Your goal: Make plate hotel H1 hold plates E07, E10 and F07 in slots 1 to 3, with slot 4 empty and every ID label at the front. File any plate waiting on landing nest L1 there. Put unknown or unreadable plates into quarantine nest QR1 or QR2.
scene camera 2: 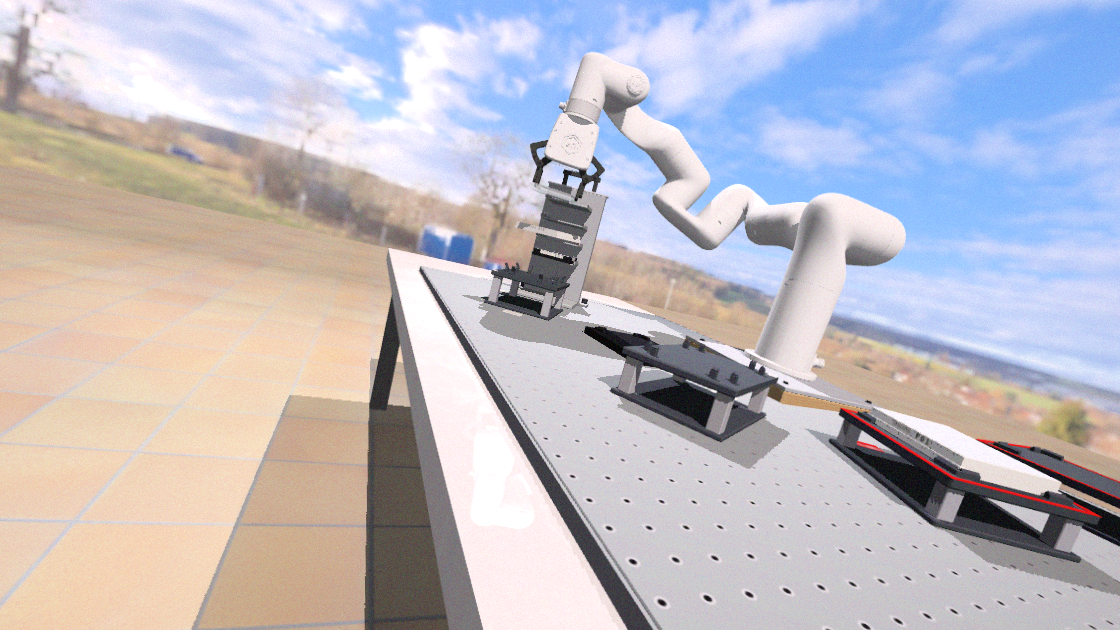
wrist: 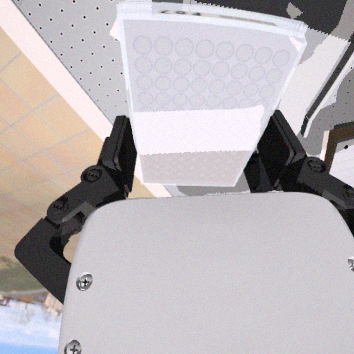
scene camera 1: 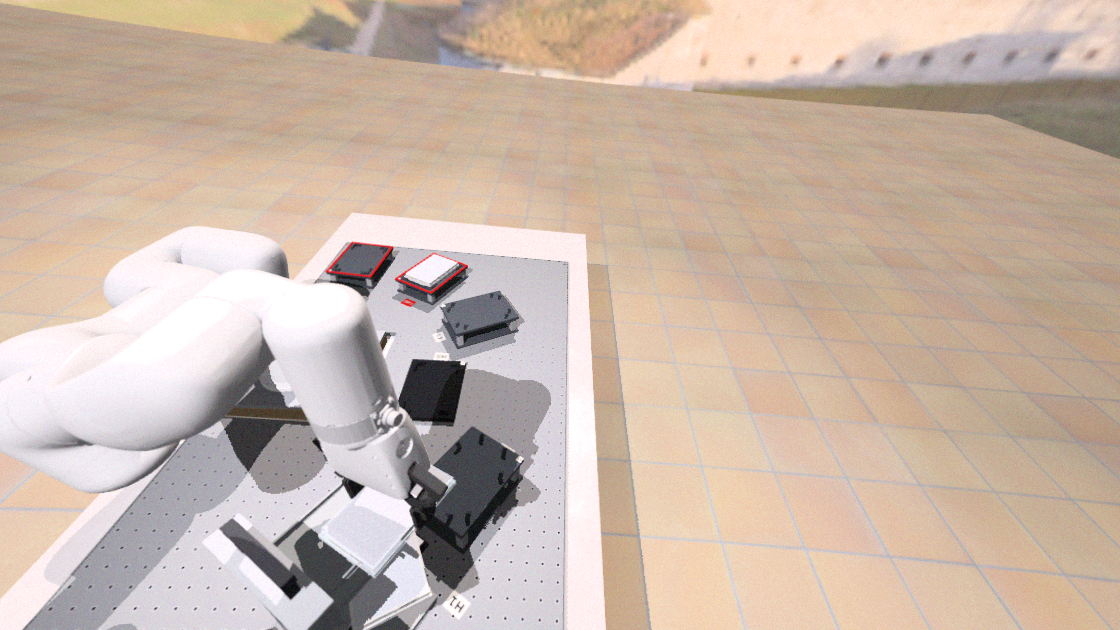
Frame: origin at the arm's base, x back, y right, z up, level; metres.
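Seen in the pictures: gripper, fingertip midpoint: (scene camera 2: pixel 555 193) (wrist: pixel 197 129) (scene camera 1: pixel 393 502); arm's base, origin of the base link: (scene camera 2: pixel 778 366).
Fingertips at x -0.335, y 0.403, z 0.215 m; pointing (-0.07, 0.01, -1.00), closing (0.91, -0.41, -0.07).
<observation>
Pixels of each thing's top centre, then the offset from my fingertips to it. "*": a spot on its surface instead.
- clear lidded plate, middle of its top: (wrist: pixel 197 137) (scene camera 1: pixel 390 499) (scene camera 2: pixel 557 188) dx +0.002, dy +0.003, dz +0.012 m
- pale plate, middle of its top: (scene camera 1: pixel 382 557) (scene camera 2: pixel 548 228) dx +0.016, dy +0.029, dz -0.075 m
- plate's edge, surface spot: (scene camera 2: pixel 554 254) * dx +0.016, dy -0.038, dz -0.127 m
- white plate, middle of its top: (scene camera 2: pixel 954 439) (scene camera 1: pixel 432 267) dx +0.121, dy -0.774, dz -0.181 m
- red-rimmed quarantine nest, middle of its top: (scene camera 2: pixel 951 447) (scene camera 1: pixel 432 270) dx +0.121, dy -0.773, dz -0.189 m
- red-rimmed nest, middle of its top: (scene camera 2: pixel 1094 473) (scene camera 1: pixel 360 256) dx +0.327, dy -0.819, dz -0.189 m
- dark raised nest, middle of its top: (scene camera 1: pixel 466 470) (scene camera 2: pixel 536 269) dx -0.060, dy -0.141, dz -0.159 m
- H1 tag, middle of its top: (scene camera 1: pixel 456 604) dx -0.066, dy +0.028, dz -0.234 m
- flat black pad, surface spot: (scene camera 2: pixel 618 340) * dx +0.010, dy -0.369, dz -0.223 m
- empty dark nest, middle of its top: (scene camera 2: pixel 708 353) (scene camera 1: pixel 479 307) dx -0.028, dy -0.599, dz -0.175 m
My gripper (scene camera 1: pixel 397 495) (scene camera 2: pixel 567 186) (wrist: pixel 197 129) is shut on a clear lidded plate (scene camera 1: pixel 366 531) (wrist: pixel 200 75). It holds the plate roughly level at the top of plate hotel H1 (scene camera 2: pixel 592 244). The plate's end label shows at the top of the wrist view, too foreshortened to read surely. Lower in the hotel, a pale plate (scene camera 2: pixel 550 231) juts out, and another plate's edge (scene camera 2: pixel 554 254) shows below it. A white plate (scene camera 1: pixel 432 270) (scene camera 2: pixel 967 452) sits on a red-rimmed quarantine nest (scene camera 2: pixel 946 503). The other red-rimmed nest (scene camera 1: pixel 360 260) (scene camera 2: pixel 1076 468) is empty.
A dark raised nest (scene camera 1: pixel 479 477) (scene camera 2: pixel 532 276) stands close beside the hotel, with the H1 tag (scene camera 1: pixel 456 603) near by. A flat black pad (scene camera 1: pixel 434 390) (scene camera 2: pixel 618 340) and another empty dark nest (scene camera 1: pixel 479 311) (scene camera 2: pixel 697 364) stand between it and the red nests.
</observation>
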